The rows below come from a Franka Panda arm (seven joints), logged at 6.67 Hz.
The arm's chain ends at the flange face. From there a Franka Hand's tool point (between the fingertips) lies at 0.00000 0.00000 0.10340 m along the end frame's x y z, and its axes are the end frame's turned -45 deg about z.
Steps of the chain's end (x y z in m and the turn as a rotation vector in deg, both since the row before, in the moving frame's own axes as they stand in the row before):
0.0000 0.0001 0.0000 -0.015 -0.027 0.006
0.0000 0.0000 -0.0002 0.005 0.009 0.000
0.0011 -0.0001 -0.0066 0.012 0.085 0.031
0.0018 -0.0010 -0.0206 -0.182 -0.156 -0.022
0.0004 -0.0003 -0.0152 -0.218 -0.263 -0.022
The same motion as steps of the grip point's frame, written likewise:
-0.0001 0.0001 0.0000 0.008 -0.030 0.006
0.0000 0.0000 -0.0002 -0.003 0.010 0.000
0.0010 0.0008 -0.0066 -0.052 0.069 0.031
0.0015 0.0006 -0.0206 -0.018 -0.239 -0.022
-0.0001 0.0000 -0.0152 0.032 -0.340 -0.022

